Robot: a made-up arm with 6 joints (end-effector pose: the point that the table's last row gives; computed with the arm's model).
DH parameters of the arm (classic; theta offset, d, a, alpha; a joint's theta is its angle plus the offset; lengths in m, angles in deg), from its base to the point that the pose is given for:
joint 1: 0 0.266 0 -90
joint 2: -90 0 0.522 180
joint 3: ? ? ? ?
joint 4: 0 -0.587 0 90
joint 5: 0 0.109 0 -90
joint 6: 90 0 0 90
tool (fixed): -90 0 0 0
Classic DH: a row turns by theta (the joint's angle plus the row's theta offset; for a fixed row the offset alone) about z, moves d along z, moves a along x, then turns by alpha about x.
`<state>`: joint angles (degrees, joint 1 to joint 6).
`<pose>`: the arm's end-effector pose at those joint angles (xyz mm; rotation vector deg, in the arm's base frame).
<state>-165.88 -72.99 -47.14 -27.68 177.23 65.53</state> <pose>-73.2 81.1 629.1 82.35 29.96 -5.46</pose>
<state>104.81 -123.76 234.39 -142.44 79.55 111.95</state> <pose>-122.0 123.5 -109.4 -23.81 47.81 32.49</pose>
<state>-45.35 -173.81 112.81 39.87 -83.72 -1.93</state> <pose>66.0 -185.8 -795.4 7.30 160.33 -19.12</pose>
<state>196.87 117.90 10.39 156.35 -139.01 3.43</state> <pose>-283.4 -190.3 -551.2 -6.10 -146.75 -15.50</pose>
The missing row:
joint 3: 0 0 0 -90
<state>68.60 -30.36 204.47 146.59 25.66 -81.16</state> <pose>-286.5 -481.6 202.0 83.64 -103.53 -108.87</pose>
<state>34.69 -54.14 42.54 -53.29 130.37 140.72</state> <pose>-295.6 -283.8 1165.0 69.41 -0.40 -95.51</pose>
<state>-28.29 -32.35 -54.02 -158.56 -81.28 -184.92</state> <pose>269.5 -29.8 453.2 -23.29 -53.62 -5.76</pose>
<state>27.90 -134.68 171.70 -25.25 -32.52 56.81</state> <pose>-7.3 -115.4 -601.2 -38.11 72.03 58.72</pose>
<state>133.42 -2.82 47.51 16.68 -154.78 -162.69</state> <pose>-147.5 307.8 1259.2 32.42 68.26 -32.38</pose>
